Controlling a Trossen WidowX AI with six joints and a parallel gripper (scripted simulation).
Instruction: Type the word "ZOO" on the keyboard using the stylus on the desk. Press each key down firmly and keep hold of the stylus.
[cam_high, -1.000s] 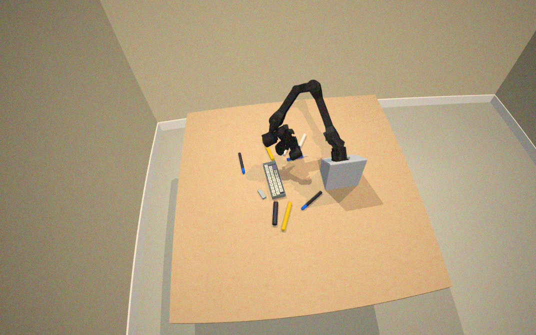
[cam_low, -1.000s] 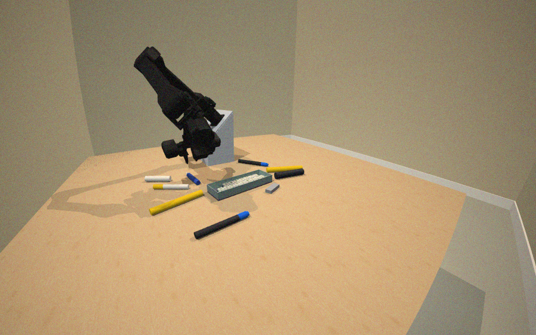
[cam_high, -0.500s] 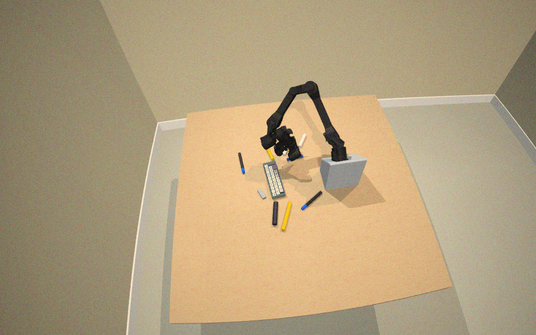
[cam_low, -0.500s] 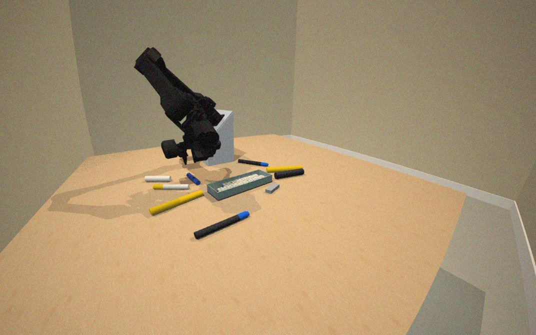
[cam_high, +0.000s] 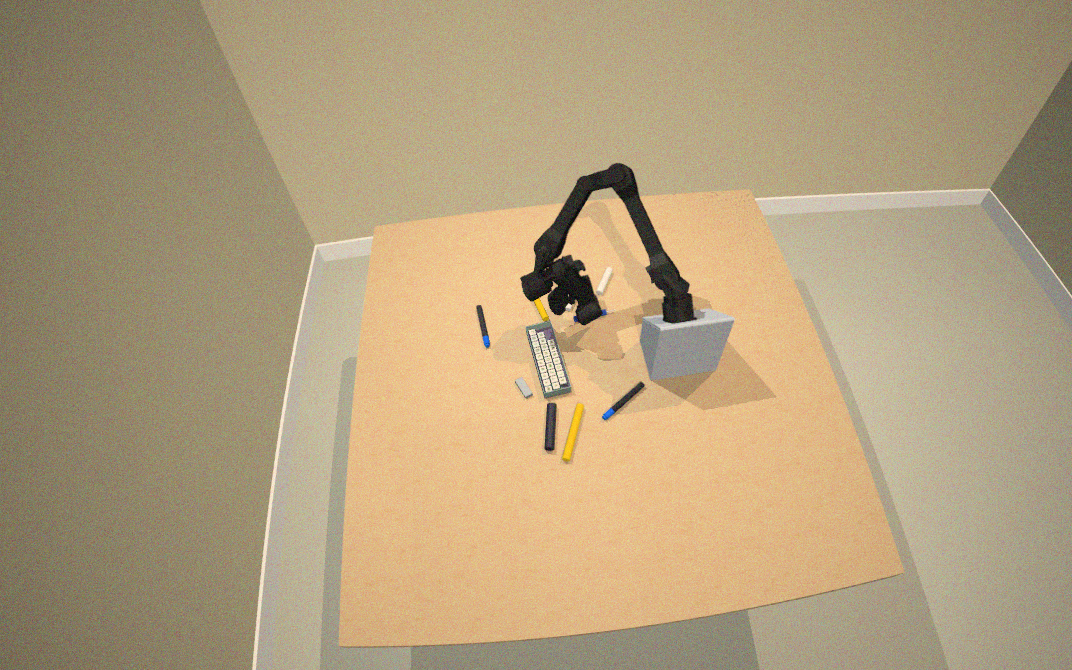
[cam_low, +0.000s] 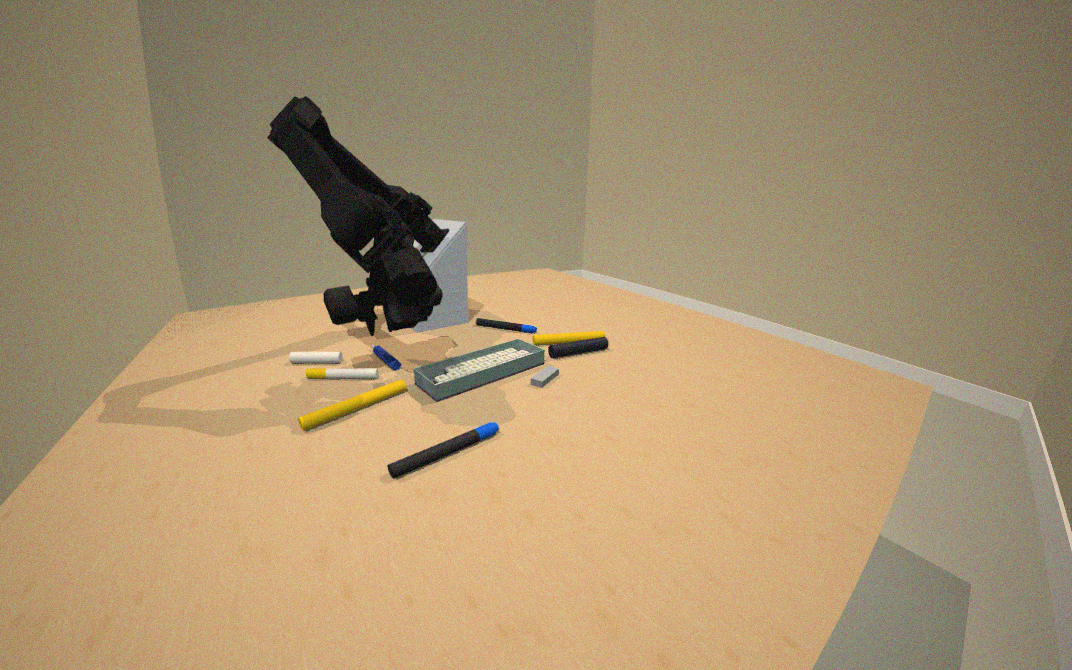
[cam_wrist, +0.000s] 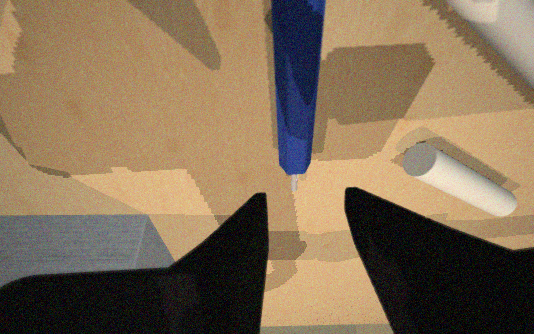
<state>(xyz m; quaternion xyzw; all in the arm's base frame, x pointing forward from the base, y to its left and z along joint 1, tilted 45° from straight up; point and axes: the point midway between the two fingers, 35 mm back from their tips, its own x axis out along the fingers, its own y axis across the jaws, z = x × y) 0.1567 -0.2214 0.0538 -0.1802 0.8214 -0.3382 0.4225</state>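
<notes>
The blue hexagonal stylus lies 2 cm behind my gripper tip and 4 cm below it. The rest, counted from my gripper tip: grey block 24 cm ahead, 18 cm to the left, 4 cm below; O key 16 cm ahead, 7 cm to the left, 4 cm below; K key 16 cm ahead, 5 cm to the left, 4 cm below.
</notes>
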